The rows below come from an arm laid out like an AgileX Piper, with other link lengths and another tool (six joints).
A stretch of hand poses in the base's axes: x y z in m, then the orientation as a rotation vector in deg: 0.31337 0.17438 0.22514 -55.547 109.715 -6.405; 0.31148 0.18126 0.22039 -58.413 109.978 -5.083; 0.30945 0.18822 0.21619 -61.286 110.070 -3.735; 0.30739 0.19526 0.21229 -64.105 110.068 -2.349; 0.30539 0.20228 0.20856 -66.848 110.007 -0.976; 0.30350 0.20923 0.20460 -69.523 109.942 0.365; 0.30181 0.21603 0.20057 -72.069 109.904 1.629; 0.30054 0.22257 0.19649 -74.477 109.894 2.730; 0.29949 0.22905 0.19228 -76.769 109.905 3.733; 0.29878 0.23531 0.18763 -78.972 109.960 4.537; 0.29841 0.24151 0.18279 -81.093 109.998 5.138
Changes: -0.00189 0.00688 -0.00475 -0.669 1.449 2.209; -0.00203 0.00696 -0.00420 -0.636 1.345 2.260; -0.00206 0.00704 -0.00390 -0.581 1.297 2.252; -0.00200 0.00702 -0.00373 -0.555 1.254 2.200; -0.00189 0.00695 -0.00396 -0.559 1.249 2.127; -0.00169 0.00680 -0.00403 -0.566 1.231 1.992; -0.00127 0.00654 -0.00408 -0.617 1.170 1.825; -0.00105 0.00648 -0.00421 -0.636 1.130 1.698; -0.00071 0.00626 -0.00465 -0.732 1.069 1.550; -0.00037 0.00620 -0.00484 -0.809 0.956 1.433
